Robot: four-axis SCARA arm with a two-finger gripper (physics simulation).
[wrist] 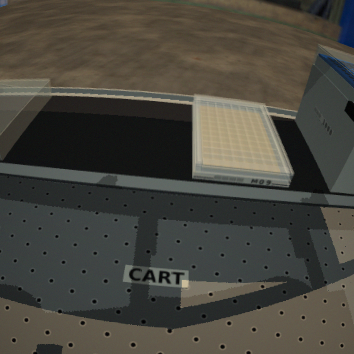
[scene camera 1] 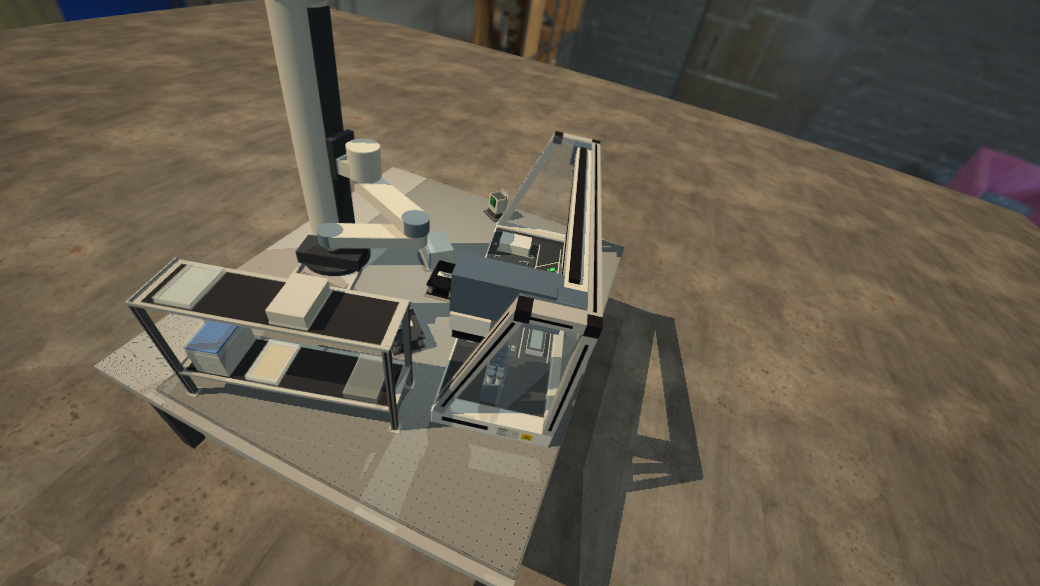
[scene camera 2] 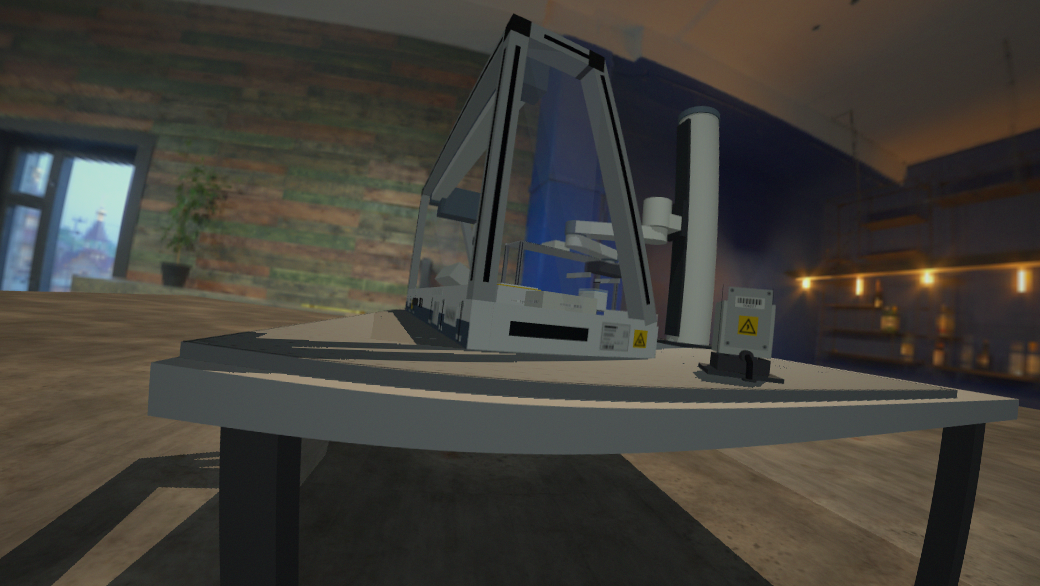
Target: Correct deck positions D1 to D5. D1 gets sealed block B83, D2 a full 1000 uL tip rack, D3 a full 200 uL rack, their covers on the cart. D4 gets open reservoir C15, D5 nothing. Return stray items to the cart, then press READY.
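Observation:
My gripper (scene camera 1: 332, 256) is open and empty. It hangs below the forearm, beside the column and behind the cart (scene camera 1: 390, 393) (wrist: 150, 183). In the wrist view its fingers do not show. On the cart's lower shelf lie a yellowish plate marked M09 (scene camera 1: 272, 362) (wrist: 240, 137), a grey rack marked 1000 with a blue top (scene camera 1: 218, 347) (wrist: 325, 120), and a clear cover (scene camera 1: 367, 376) (wrist: 20, 112). The upper shelf bears a pale lidded rack (scene camera 1: 187, 285) and a white box (scene camera 1: 298, 299). A white block (scene camera 1: 515, 243) stands at the deck's far end. Deck labels are unreadable.
The grey-blue carriage (scene camera 1: 505, 283) of the gantry hides the middle of the deck. Clear side panels enclose the deck's ends. Dark units (scene camera 1: 440, 279) stand between arm and deck. A small screen unit (scene camera 1: 497, 202) (scene camera 2: 746, 323) stands beyond the deck. The column (scene camera 1: 298, 116) (scene camera 2: 702, 225) rises behind the gripper.

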